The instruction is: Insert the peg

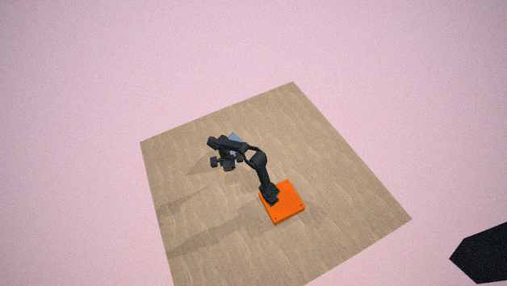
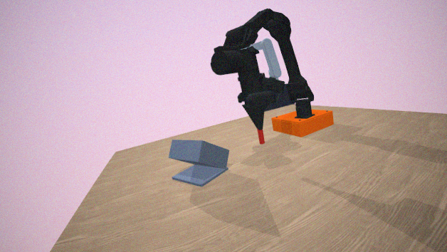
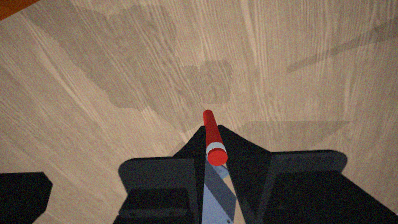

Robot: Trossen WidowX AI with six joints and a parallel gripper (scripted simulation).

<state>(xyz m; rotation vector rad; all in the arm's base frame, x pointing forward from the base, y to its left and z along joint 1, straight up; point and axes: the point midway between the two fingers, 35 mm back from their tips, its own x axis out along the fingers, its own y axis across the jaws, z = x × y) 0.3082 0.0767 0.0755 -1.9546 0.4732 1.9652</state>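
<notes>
Now: the sloped panel 14 cm ahead of my gripper tip, 11 cm to the right of it and 4 cm below it. Round my gripper tip: red peg: 2 cm above.
</notes>
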